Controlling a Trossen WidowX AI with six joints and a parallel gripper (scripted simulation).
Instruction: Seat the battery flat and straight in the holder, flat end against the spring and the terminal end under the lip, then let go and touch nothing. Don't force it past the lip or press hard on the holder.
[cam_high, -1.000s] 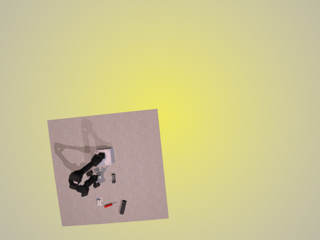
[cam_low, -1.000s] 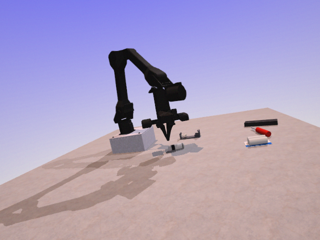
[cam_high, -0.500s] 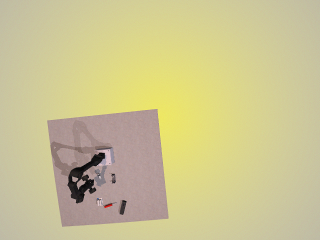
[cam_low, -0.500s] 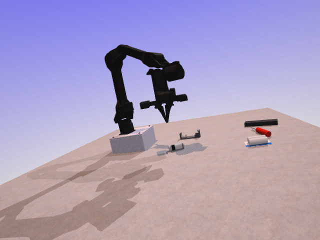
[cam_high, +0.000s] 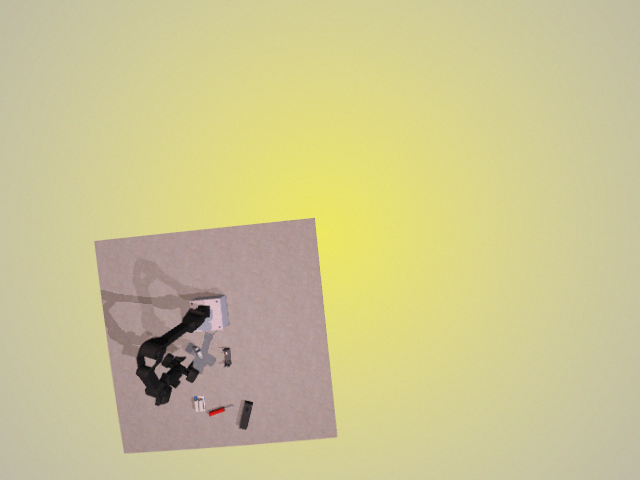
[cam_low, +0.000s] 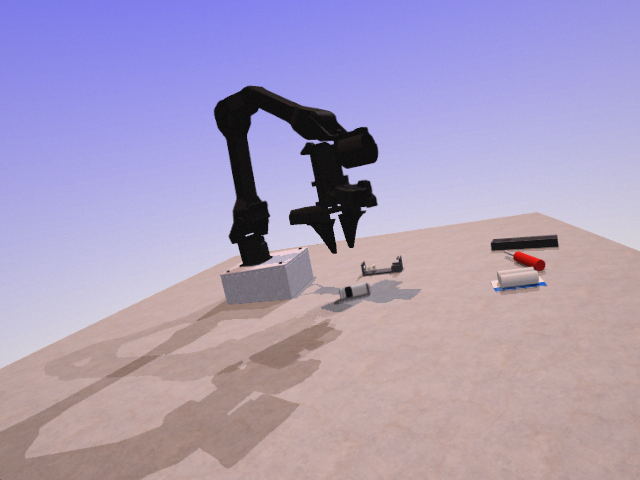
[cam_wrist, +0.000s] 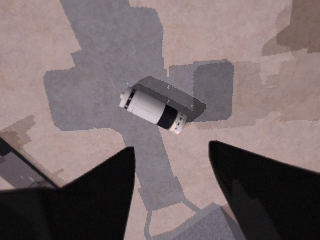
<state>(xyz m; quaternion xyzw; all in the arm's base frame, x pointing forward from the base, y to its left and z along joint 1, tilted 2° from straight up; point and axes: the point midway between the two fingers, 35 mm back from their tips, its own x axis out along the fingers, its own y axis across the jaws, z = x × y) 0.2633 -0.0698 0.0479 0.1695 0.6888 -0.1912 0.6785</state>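
Now: the battery 90 mm below my gripper tip, 10 mm to the left of it and 10 mm ahead of it. Also, from my gripper tip: black bar 370 mm ahead, 280 mm to the left, 80 mm below; then blue-edged card 320 mm ahead, 90 mm below, 10 mm to the left; then red-handled screwdriver 340 mm ahead, 150 mm to the left, 90 mm below.
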